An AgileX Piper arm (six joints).
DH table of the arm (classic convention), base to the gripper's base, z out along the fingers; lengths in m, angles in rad. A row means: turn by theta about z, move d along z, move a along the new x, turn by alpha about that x. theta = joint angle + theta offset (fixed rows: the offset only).
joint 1: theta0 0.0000, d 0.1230, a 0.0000, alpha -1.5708
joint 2: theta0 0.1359, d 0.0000, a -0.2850, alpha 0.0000
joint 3: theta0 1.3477, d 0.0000, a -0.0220, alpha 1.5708
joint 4: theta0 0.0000, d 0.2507, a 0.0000, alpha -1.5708
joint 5: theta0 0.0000, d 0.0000, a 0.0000, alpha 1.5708
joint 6: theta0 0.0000, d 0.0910, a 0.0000, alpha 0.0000
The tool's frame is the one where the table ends.
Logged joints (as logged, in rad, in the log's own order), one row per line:
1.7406, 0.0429, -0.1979, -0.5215, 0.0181, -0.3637
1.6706, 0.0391, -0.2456, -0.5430, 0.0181, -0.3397
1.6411, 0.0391, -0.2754, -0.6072, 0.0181, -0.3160
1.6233, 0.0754, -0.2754, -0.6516, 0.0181, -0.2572
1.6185, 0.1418, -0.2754, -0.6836, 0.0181, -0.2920
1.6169, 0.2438, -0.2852, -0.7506, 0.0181, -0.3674
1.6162, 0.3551, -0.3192, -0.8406, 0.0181, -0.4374
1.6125, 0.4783, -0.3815, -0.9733, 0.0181, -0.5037
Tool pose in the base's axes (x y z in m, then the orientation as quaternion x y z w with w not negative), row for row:
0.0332, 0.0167, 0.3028, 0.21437, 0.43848, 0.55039, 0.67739
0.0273, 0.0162, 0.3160, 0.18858, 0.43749, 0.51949, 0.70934
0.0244, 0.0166, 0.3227, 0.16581, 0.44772, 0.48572, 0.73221
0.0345, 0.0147, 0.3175, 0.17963, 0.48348, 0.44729, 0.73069
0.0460, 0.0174, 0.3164, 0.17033, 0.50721, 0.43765, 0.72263
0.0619, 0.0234, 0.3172, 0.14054, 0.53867, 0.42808, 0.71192
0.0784, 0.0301, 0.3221, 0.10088, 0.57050, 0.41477, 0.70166
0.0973, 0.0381, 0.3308, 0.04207, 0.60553, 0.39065, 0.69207
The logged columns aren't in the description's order. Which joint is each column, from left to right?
Columns, left to right: joint 6, joint 2, joint 3, joint 4, joint 1, joint 5.
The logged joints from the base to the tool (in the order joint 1, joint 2, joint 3, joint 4, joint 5, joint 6), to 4 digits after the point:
0.0181, 0.0429, -0.1979, -0.5215, -0.3637, 1.7406
0.0181, 0.0391, -0.2456, -0.5430, -0.3397, 1.6706
0.0181, 0.0391, -0.2754, -0.6072, -0.3160, 1.6411
0.0181, 0.0754, -0.2754, -0.6516, -0.2572, 1.6233
0.0181, 0.1418, -0.2754, -0.6836, -0.2920, 1.6185
0.0181, 0.2438, -0.2852, -0.7506, -0.3674, 1.6169
0.0181, 0.3551, -0.3192, -0.8406, -0.4374, 1.6162
0.0181, 0.4783, -0.3815, -0.9733, -0.5037, 1.6125

